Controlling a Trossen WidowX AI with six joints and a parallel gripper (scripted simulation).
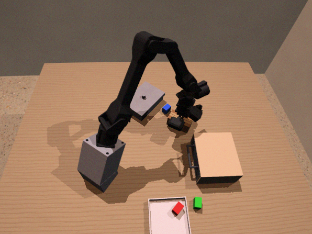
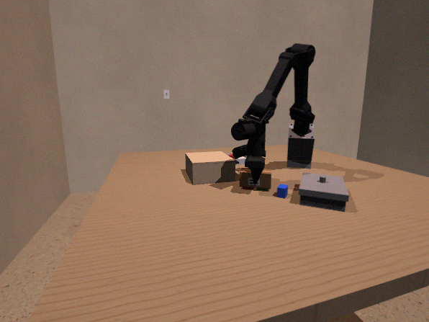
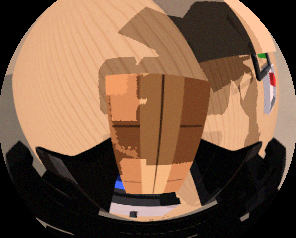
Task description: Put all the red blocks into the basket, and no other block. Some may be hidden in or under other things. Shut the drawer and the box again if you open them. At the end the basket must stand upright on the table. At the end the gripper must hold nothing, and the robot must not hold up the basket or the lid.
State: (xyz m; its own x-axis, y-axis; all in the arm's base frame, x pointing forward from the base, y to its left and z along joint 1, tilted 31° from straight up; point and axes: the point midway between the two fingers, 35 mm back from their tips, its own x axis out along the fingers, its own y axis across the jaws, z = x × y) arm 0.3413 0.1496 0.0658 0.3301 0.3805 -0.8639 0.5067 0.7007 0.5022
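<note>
My hand is 50 mm past the blue block, 90 mm to the right of it and 50 mm above it. Round my hand: knobbed lid (160 mm behind, 150 mm to the left, 10 mm below); then drawer (90 mm ahead, 200 mm to the right, 30 mm below); then brown crate (20 mm below).
</note>
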